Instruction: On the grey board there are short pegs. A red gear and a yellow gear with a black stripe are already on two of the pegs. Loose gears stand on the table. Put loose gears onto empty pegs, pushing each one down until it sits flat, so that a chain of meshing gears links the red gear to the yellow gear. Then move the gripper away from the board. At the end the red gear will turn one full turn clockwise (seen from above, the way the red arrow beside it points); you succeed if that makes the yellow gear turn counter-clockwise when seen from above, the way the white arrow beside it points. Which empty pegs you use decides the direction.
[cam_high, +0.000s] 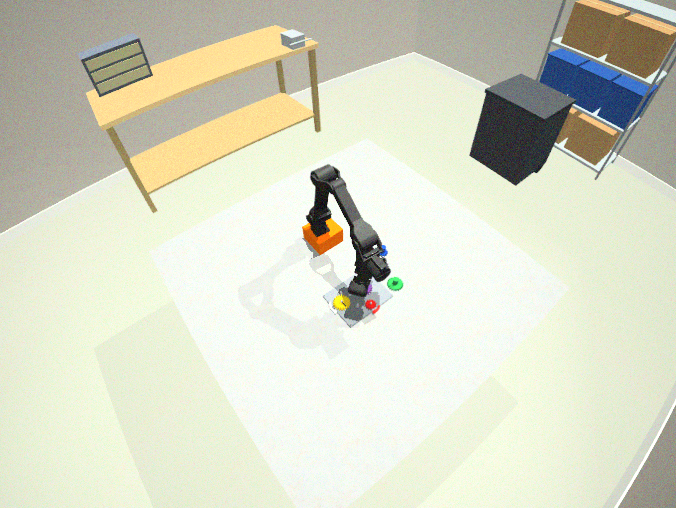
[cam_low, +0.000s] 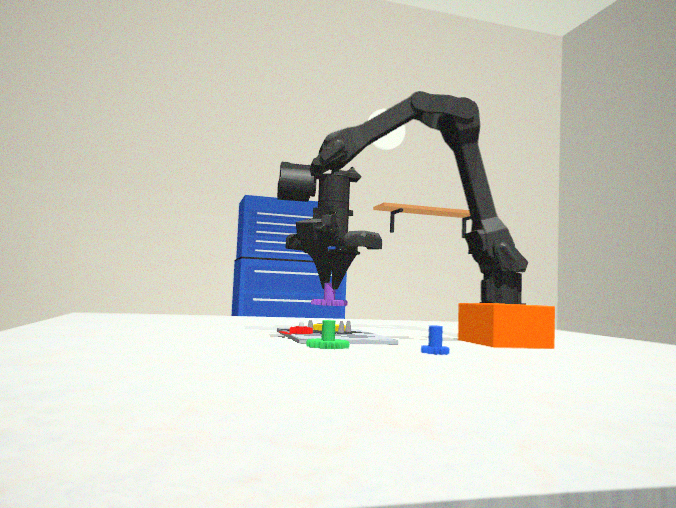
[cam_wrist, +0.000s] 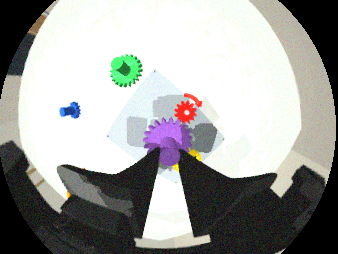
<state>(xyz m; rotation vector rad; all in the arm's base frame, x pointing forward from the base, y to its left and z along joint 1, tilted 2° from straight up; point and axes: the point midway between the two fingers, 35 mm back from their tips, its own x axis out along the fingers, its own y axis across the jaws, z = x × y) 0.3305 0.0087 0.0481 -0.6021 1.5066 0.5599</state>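
Right now my gripper tip is 80 mm above the grey board, 20 mm to the left of it and 10 mm past it. Also, from my gripper tip: large purple gear: 10 mm below; then red gear: 70 mm below, 50 mm ahead; then green gear: 140 mm to the left, 70 mm below, 20 mm ahead.
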